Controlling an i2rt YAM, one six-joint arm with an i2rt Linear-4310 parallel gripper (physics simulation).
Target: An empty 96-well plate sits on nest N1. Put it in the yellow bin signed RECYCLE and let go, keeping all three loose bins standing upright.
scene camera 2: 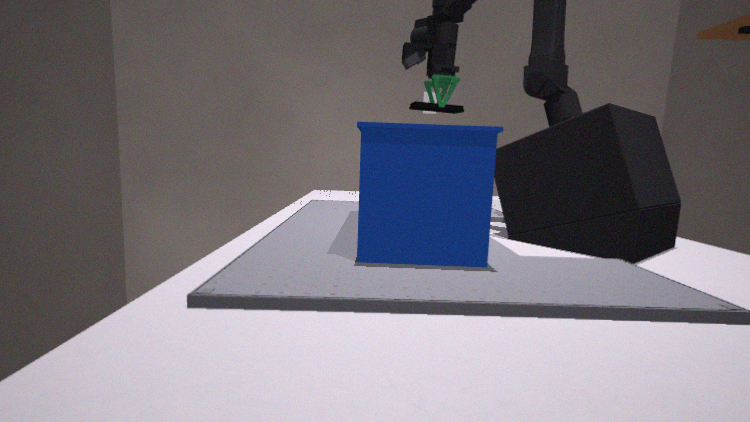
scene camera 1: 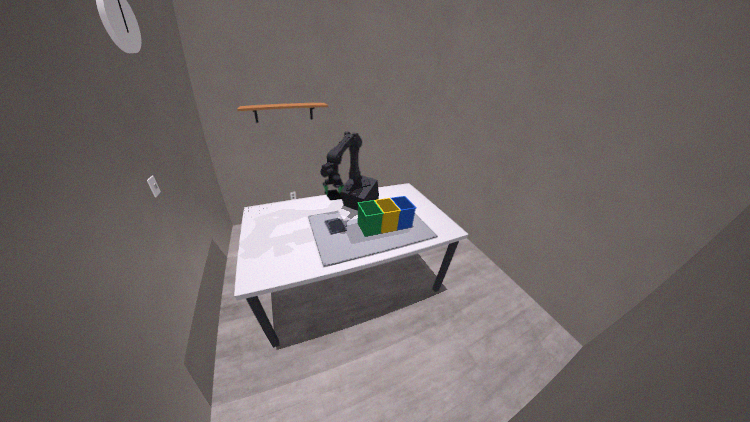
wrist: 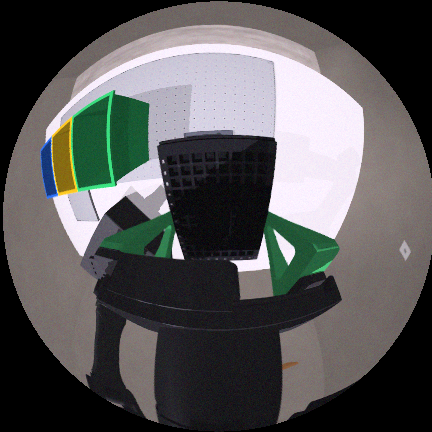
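Where they show: gripper, between the fingertips: (scene camera 2: 438, 108) (scene camera 1: 333, 194) (wrist: 219, 215); arm's base, origin of its link: (scene camera 2: 569, 134) (scene camera 1: 358, 185).
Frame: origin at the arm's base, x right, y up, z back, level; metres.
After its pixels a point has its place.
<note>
My gripper (scene camera 1: 333, 191) @(x 0.231, y 0.074, z -0.253 m) (scene camera 2: 440, 102) @(x 0.231, y 0.074, z -0.253 m) (wrist: 219, 215) @(x 0.231, y 0.074, z -0.253 m) with green fingers is shut on the black 96-well plate (scene camera 1: 333, 195) @(x 0.231, y 0.082, z -0.279 m) (scene camera 2: 452, 109) @(x 0.194, y 0.068, z -0.218 m) (wrist: 218, 200) @(x 0.227, y 0.084, z -0.273 m) and holds it in the air, close to level. In scene camera 2 the plate shows above the rim height of the bins. The yellow bin (scene camera 1: 389, 222) @(x -0.143, y -0.109, z -0.388 m) (wrist: 63, 160) @(x -0.202, y -0.064, z -0.293 m) stands upright between the green bin (scene camera 1: 370, 223) @(x 0.002, y -0.087, z -0.403 m) (wrist: 92, 145) @(x -0.072, y -0.090, z -0.308 m) and the blue bin (scene camera 1: 406, 217) @(x -0.277, y -0.092, z -0.375 m) (scene camera 2: 425, 199) @(x -0.334, y -0.111, z -0.284 m) (wrist: 47, 167) @(x -0.333, y -0.049, z -0.293 m). In scene camera 2 the blue bin hides the other two. Nest N1 (scene camera 1: 335, 226) @(x 0.224, y -0.185, z -0.266 m) is a dark seat left of the bins; the plate mostly covers it in the wrist view. No RECYCLE sign is readable.
The bins stand in a row on a grey perforated board (scene camera 1: 340, 254) @(x 0.230, y -0.197, z -0.545 m) (scene camera 2: 293, 286) @(x -0.452, y -0.197, z -0.419 m) (wrist: 235, 75) @(x 0.249, y -0.197, z -0.510 m) on the white table (scene camera 1: 277, 272) @(x 0.618, y -0.210, z -0.614 m) (scene camera 2: 367, 367) @(x -0.573, y -0.210, z -0.324 m) (wrist: 320, 170) @(x 0.602, y -0.210, z -0.301 m). The black arm base (scene camera 1: 361, 191) @(x -0.009, y -0.018, z -0.075 m) (scene camera 2: 582, 183) @(x -0.139, y -0.091, z -0.020 m) stands behind the bins. An orange shelf (scene camera 1: 283, 106) hangs on the wall.
</note>
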